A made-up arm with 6 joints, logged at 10 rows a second.
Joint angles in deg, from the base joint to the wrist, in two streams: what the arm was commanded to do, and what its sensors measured. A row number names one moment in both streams.
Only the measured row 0 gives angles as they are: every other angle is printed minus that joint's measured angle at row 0.
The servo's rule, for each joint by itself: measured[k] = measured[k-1] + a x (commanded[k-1-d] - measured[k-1]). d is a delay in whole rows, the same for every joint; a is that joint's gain. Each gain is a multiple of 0.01, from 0.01 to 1. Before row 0 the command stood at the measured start. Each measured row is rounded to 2 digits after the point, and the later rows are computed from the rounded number. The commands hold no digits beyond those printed.
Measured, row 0: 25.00, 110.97, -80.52, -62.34, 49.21, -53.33
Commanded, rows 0 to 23: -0.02, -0.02, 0.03, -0.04, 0.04, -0.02; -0.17, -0.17, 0.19, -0.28, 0.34, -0.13; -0.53, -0.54, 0.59, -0.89, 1.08, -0.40; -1.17, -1.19, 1.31, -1.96, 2.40, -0.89; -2.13, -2.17, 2.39, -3.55, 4.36, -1.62; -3.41, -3.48, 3.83, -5.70, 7.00, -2.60; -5.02, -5.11, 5.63, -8.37, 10.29, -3.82; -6.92, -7.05, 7.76, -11.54, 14.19, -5.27; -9.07, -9.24, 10.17, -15.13, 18.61, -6.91; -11.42, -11.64, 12.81, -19.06, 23.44, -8.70; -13.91, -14.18, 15.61, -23.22, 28.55, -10.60; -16.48, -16.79, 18.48, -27.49, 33.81, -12.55; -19.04, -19.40, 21.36, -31.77, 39.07, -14.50; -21.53, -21.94, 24.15, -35.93, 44.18, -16.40; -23.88, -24.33, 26.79, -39.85, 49.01, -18.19; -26.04, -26.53, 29.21, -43.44, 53.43, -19.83; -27.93, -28.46, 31.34, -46.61, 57.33, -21.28; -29.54, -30.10, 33.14, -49.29, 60.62, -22.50; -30.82, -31.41, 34.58, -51.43, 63.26, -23.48; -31.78, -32.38, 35.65, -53.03, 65.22, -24.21; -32.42, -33.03, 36.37, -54.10, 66.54, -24.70; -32.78, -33.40, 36.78, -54.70, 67.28, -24.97; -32.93, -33.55, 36.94, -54.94, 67.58, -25.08; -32.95, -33.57, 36.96, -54.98, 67.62, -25.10
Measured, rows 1 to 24: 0.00, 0.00, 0.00, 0.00, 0.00, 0.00; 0.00, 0.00, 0.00, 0.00, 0.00, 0.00; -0.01, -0.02, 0.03, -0.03, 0.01, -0.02; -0.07, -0.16, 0.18, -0.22, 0.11, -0.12; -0.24, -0.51, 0.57, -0.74, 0.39, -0.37; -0.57, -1.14, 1.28, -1.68, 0.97, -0.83; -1.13, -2.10, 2.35, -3.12, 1.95, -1.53; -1.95, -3.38, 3.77, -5.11, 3.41, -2.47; -3.06, -4.99, 5.56, -7.62, 5.41, -3.66; -4.45, -6.91, 7.67, -10.64, 7.96, -5.08; -6.11, -9.08, 10.07, -14.10, 11.05, -6.69; -8.02, -11.46, 12.70, -17.92, 14.64, -8.46; -10.14, -13.99, 15.49, -22.00, 18.67, -10.34; -12.42, -16.59, 18.36, -26.23, 23.06, -12.28; -14.80, -19.20, 21.24, -30.50, 27.70, -14.23; -17.22, -21.75, 24.03, -34.68, 32.48, -16.14; -19.62, -24.15, 26.68, -38.66, 37.27, -17.94; -21.93, -26.36, 29.11, -42.34, 41.96, -19.60; -24.09, -28.31, 31.25, -45.63, 46.42, -21.08; -26.05, -29.97, 33.06, -48.45, 50.54, -22.33; -27.77, -31.31, 34.52, -50.74, 54.23, -23.34; -29.21, -32.31, 35.60, -52.50, 57.42, -24.11; -30.37, -32.98, 36.34, -53.73, 60.06, -24.63; -31.24, -33.37, 36.76, -54.48, 62.15, -24.93
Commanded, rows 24 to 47: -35.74, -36.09, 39.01, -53.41, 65.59, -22.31; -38.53, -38.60, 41.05, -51.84, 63.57, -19.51; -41.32, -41.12, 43.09, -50.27, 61.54, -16.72; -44.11, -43.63, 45.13, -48.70, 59.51, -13.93; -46.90, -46.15, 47.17, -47.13, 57.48, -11.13; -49.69, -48.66, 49.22, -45.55, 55.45, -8.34; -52.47, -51.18, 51.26, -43.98, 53.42, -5.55; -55.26, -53.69, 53.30, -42.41, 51.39, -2.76; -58.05, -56.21, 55.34, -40.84, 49.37, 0.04; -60.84, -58.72, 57.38, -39.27, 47.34, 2.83; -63.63, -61.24, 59.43, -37.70, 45.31, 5.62; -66.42, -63.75, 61.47, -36.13, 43.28, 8.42; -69.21, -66.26, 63.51, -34.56, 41.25, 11.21; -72.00, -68.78, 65.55, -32.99, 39.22, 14.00; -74.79, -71.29, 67.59, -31.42, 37.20, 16.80; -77.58, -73.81, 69.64, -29.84, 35.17, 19.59; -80.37, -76.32, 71.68, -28.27, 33.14, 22.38; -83.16, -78.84, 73.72, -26.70, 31.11, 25.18; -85.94, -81.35, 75.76, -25.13, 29.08, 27.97; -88.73, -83.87, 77.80, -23.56, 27.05, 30.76; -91.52, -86.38, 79.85, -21.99, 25.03, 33.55; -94.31, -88.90, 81.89, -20.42, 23.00, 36.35; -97.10, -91.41, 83.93, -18.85, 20.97, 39.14; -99.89, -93.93, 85.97, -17.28, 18.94, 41.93
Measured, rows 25 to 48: -31.85, -33.54, 36.93, -54.83, 63.72, -25.06; -32.25, -33.57, 36.96, -54.95, 64.85, -25.10; -33.51, -35.91, 38.93, -53.76, 65.06, -22.64; -35.32, -38.41, 40.97, -52.28, 64.63, -19.89; -37.48, -40.93, 43.01, -50.73, 63.73, -17.10; -39.87, -43.44, 45.05, -49.17, 62.51, -14.31; -42.40, -45.96, 47.09, -47.60, 61.05, -11.51; -45.02, -48.47, 49.13, -46.02, 59.43, -8.72; -47.70, -50.99, 51.17, -44.45, 57.69, -5.93; -50.42, -53.50, 53.21, -42.88, 55.86, -3.14; -53.17, -56.02, 55.25, -41.31, 53.98, -0.34; -55.93, -58.53, 57.29, -39.74, 52.05, 2.45; -58.70, -61.05, 59.34, -38.17, 50.10, 5.24; -61.48, -63.56, 61.38, -36.60, 48.12, 8.04; -64.26, -66.07, 63.42, -35.03, 46.13, 10.83; -67.05, -68.59, 65.46, -33.46, 44.13, 13.62; -69.84, -71.10, 67.50, -31.89, 42.12, 16.42; -72.63, -73.62, 69.55, -30.31, 40.10, 19.21; -75.42, -76.13, 71.59, -28.74, 38.08, 22.00; -78.21, -78.65, 73.63, -27.17, 36.06, 24.80; -80.99, -81.16, 75.67, -25.60, 34.04, 27.59; -83.78, -83.68, 77.71, -24.03, 32.01, 30.38; -86.57, -86.19, 79.76, -22.46, 29.99, 33.17; -89.36, -88.71, 81.80, -20.89, 27.96, 35.97
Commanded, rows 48 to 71: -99.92, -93.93, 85.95, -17.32, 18.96, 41.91; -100.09, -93.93, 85.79, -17.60, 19.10, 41.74; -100.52, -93.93, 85.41, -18.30, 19.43, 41.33; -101.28, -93.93, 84.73, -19.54, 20.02, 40.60; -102.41, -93.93, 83.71, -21.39, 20.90, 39.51; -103.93, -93.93, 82.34, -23.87, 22.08, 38.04; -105.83, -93.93, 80.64, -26.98, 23.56, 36.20; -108.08, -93.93, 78.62, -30.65, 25.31, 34.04; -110.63, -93.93, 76.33, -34.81, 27.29, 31.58; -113.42, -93.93, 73.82, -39.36, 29.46, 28.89; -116.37, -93.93, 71.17, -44.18, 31.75, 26.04; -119.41, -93.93, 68.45, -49.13, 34.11, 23.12; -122.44, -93.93, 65.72, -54.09, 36.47, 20.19; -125.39, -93.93, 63.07, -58.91, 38.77, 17.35; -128.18, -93.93, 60.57, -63.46, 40.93, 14.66; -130.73, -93.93, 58.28, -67.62, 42.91, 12.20; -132.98, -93.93, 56.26, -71.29, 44.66, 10.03; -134.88, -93.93, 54.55, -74.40, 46.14, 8.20; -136.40, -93.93, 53.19, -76.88, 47.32, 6.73; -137.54, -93.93, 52.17, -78.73, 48.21, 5.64; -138.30, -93.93, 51.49, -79.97, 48.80, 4.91; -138.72, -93.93, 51.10, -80.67, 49.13, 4.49; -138.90, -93.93, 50.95, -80.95, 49.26, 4.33; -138.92, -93.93, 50.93, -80.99, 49.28, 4.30
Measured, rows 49 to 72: -92.15, -91.22, 83.84, -19.32, 25.93, 38.76; -94.94, -93.74, 85.88, -17.75, 23.90, 41.55; -96.73, -93.92, 85.95, -17.42, 22.47, 41.87; -97.94, -93.93, 85.80, -17.56, 21.49, 41.76; -98.87, -93.93, 85.43, -18.13, 20.89, 41.38; -99.74, -93.93, 84.76, -19.22, 20.64, 40.69; -100.70, -93.93, 83.75, -20.89, 20.72, 39.65; -101.86, -93.93, 82.40, -23.18, 21.11, 38.23; -103.29, -93.93, 80.71, -26.11, 21.82, 36.44; -105.01, -93.93, 78.70, -29.61, 22.83, 34.33; -107.03, -93.93, 76.42, -33.61, 24.12, 31.91; -109.33, -93.93, 73.92, -38.04, 25.67, 29.25; -111.86, -93.93, 71.28, -42.77, 27.43, 26.43; -114.58, -93.93, 68.56, -47.67, 29.37, 23.52; -117.41, -93.93, 65.83, -52.61, 31.43, 20.59; -120.28, -93.93, 63.18, -57.46, 33.56, 17.74; -123.12, -93.93, 60.67, -62.08, 35.70, 15.03; -125.86, -93.93, 58.38, -66.35, 37.79, 12.54; -128.42, -93.93, 56.34, -70.15, 39.78, 10.33; -130.75, -93.93, 54.62, -73.42, 41.62, 8.46; -132.78, -93.93, 53.25, -76.08, 43.27, 6.94; -134.49, -93.93, 52.21, -78.12, 44.70, 5.80; -135.86, -93.93, 51.52, -79.54, 45.89, 5.02; -136.89, -93.93, 51.12, -80.41, 46.83, 4.55
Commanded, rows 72 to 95: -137.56, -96.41, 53.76, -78.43, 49.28, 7.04; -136.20, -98.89, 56.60, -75.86, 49.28, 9.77; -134.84, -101.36, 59.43, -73.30, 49.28, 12.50; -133.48, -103.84, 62.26, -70.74, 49.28, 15.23; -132.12, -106.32, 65.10, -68.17, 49.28, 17.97; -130.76, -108.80, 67.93, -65.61, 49.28, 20.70; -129.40, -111.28, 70.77, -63.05, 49.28, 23.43; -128.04, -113.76, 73.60, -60.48, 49.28, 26.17; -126.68, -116.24, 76.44, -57.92, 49.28, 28.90; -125.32, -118.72, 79.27, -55.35, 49.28, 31.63; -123.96, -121.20, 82.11, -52.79, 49.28, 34.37; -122.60, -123.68, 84.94, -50.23, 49.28, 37.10; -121.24, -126.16, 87.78, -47.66, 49.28, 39.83; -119.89, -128.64, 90.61, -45.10, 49.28, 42.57; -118.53, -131.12, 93.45, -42.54, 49.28, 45.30; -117.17, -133.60, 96.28, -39.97, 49.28, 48.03; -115.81, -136.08, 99.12, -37.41, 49.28, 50.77; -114.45, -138.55, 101.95, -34.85, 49.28, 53.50; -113.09, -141.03, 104.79, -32.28, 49.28, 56.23; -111.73, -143.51, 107.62, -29.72, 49.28, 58.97; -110.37, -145.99, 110.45, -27.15, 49.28, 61.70; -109.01, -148.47, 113.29, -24.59, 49.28, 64.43; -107.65, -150.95, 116.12, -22.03, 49.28, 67.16; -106.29, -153.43, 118.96, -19.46, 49.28, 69.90
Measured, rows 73 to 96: -137.61, -93.93, 50.96, -80.83, 47.53, 4.36; -138.08, -93.93, 50.93, -80.95, 48.04, 4.31; -137.89, -96.24, 53.65, -79.01, 48.40, 6.71; -137.28, -98.70, 56.48, -76.58, 48.66, 9.40; -136.40, -101.17, 59.31, -74.05, 48.84, 12.13; -135.35, -103.65, 62.14, -71.50, 48.97, 14.86; -134.19, -106.13, 64.98, -68.94, 49.06, 17.60; -132.96, -108.61, 67.81, -66.38, 49.12, 20.33; -131.68, -111.09, 70.65, -63.82, 49.17, 23.06; -130.37, -113.57, 73.48, -61.25, 49.20, 25.80; -129.04, -116.05, 76.32, -58.69, 49.22, 28.53; -127.70, -118.53, 79.15, -56.12, 49.24, 31.26; -126.35, -121.01, 81.99, -53.56, 49.25, 34.00; -125.00, -123.49, 84.82, -51.00, 49.26, 36.73; -123.65, -125.97, 87.66, -48.43, 49.27, 39.46; -122.30, -128.45, 90.49, -45.87, 49.27, 42.20; -120.94, -130.93, 93.33, -43.31, 49.27, 44.93; -119.58, -133.41, 96.16, -40.74, 49.27, 47.66; -118.22, -135.89, 99.00, -38.18, 49.27, 50.40; -116.86, -138.36, 101.83, -35.62, 49.27, 53.13; -115.50, -140.84, 104.67, -33.05, 49.27, 55.86; -114.14, -143.32, 107.50, -30.49, 49.27, 58.60; -112.78, -145.80, 110.33, -27.92, 49.27, 61.33; -111.42, -148.28, 113.17, -25.36, 49.27, 64.06
